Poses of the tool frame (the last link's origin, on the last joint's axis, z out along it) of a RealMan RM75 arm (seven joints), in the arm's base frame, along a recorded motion.
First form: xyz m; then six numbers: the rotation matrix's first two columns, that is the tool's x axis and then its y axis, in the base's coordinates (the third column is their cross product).
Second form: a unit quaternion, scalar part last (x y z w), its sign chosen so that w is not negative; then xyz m. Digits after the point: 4 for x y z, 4 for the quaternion.
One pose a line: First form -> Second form
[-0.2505 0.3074 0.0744 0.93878 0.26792 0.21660 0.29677 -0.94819 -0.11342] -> [-0.9819 -0.1438 -0.0997 0.0724 -0.2505 0.3074 0.0744]
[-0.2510 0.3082 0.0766 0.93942 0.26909 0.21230 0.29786 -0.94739 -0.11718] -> [-0.9820 -0.1443 -0.0972 0.0740 -0.2510 0.3082 0.0766]
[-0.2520 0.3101 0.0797 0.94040 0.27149 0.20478 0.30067 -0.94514 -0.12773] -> [-0.9818 -0.1457 -0.0926 0.0788 -0.2520 0.3101 0.0797]
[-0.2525 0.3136 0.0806 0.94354 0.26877 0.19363 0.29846 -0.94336 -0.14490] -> [-0.9820 -0.1444 -0.0859 0.0864 -0.2525 0.3136 0.0806]
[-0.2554 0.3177 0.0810 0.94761 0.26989 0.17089 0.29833 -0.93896 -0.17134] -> [-0.9819 -0.1447 -0.0726 0.0979 -0.2554 0.3177 0.0810]
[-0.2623 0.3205 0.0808 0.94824 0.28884 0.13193 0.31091 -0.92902 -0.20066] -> [-0.9808 -0.1529 -0.0501 0.1101 -0.2623 0.3205 0.0808]
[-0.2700 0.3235 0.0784 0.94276 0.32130 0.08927 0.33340 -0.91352 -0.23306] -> [-0.9778 -0.1674 -0.0245 0.1234 -0.2700 0.3235 0.0784]
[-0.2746 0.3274 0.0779 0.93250 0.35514 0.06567 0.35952 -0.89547 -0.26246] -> [-0.9735 -0.1835 -0.0080 0.1363 -0.2746 0.3274 0.0779]
